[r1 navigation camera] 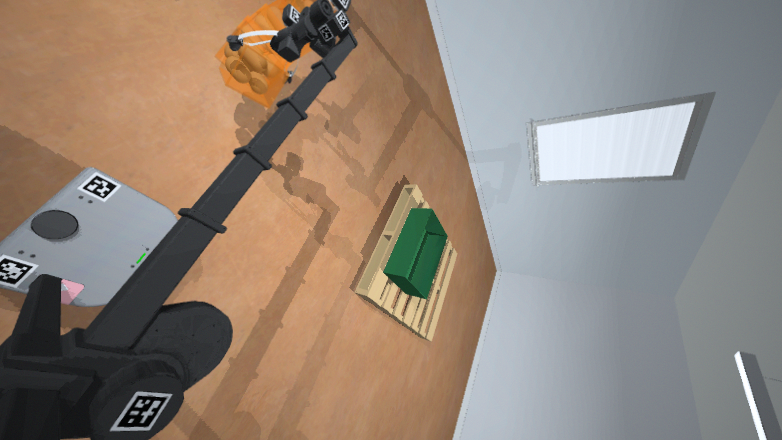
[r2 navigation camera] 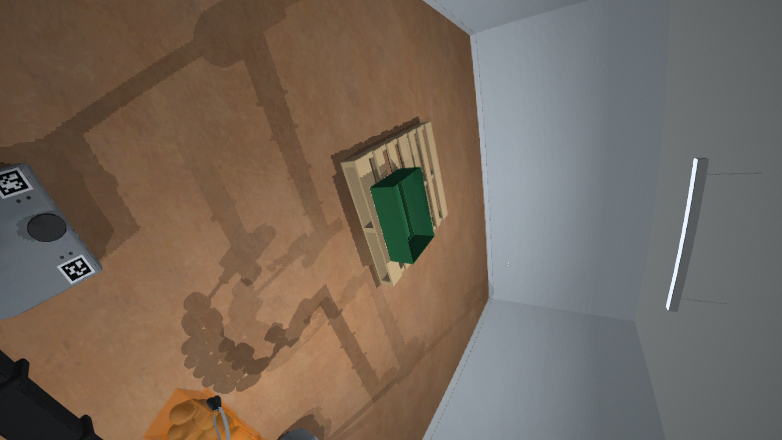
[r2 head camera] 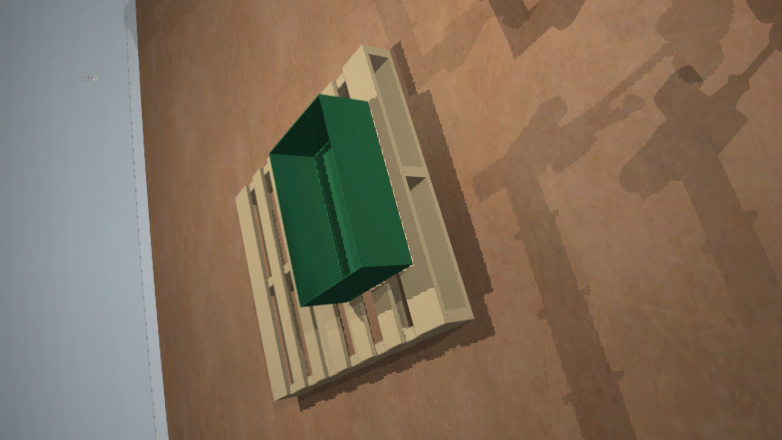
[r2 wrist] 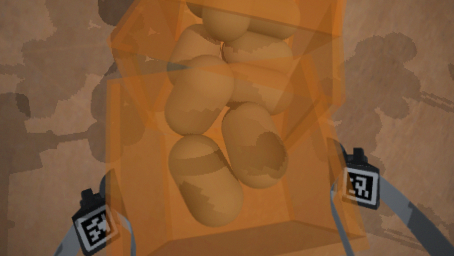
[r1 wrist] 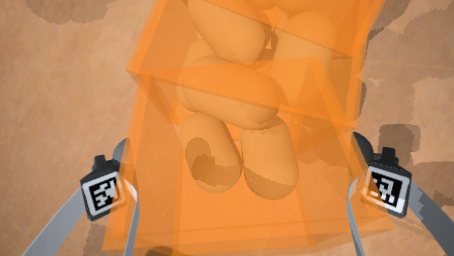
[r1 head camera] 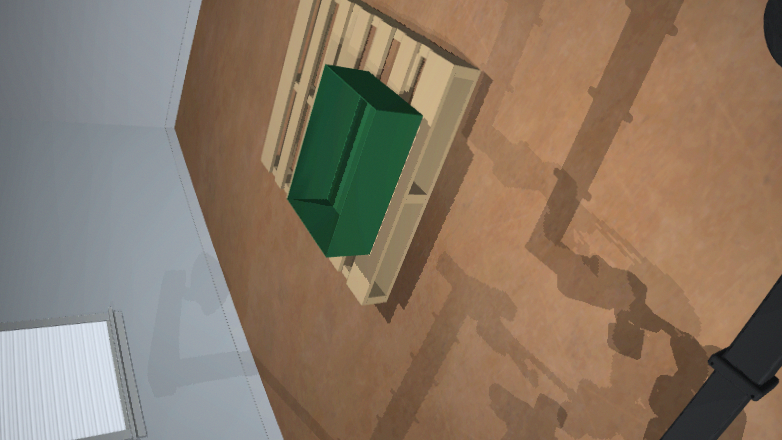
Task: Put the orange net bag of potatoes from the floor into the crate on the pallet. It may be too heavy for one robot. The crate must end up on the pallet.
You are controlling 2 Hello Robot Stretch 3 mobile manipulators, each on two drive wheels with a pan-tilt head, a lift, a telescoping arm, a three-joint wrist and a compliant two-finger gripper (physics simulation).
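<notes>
The orange net bag of potatoes (r1 navigation camera: 254, 82) (r1 wrist: 230, 90) (r2 navigation camera: 183, 413) (r2 wrist: 227, 100) hangs above the floor, its shadow apart from it in the r2 navigation view. r1's gripper (r1 navigation camera: 262, 59) (r1 wrist: 241, 147) is shut on the bag, one finger on each side. r2's gripper (r2 wrist: 221, 165) is shut on the bag the same way; in the r2 navigation view one of its fingertips shows and the rest is cut off. The open-topped green crate (r1 head camera: 377, 180) (r1 navigation camera: 407, 240) (r2 head camera: 366, 180) (r2 navigation camera: 391, 224) stands upright on the wooden pallet (r1 head camera: 442, 134) (r1 navigation camera: 377, 259) (r2 head camera: 445, 273) (r2 navigation camera: 356, 191).
The pallet lies on the floor near a wall corner. r1's base (r1 navigation camera: 114, 218) and extended arm (r1 navigation camera: 251, 158) show in its navigation view. r2's base (r2 navigation camera: 27, 273) and arm (r2 navigation camera: 32, 407) show at the left of its navigation view. A window (r1 navigation camera: 612, 145) is in one wall.
</notes>
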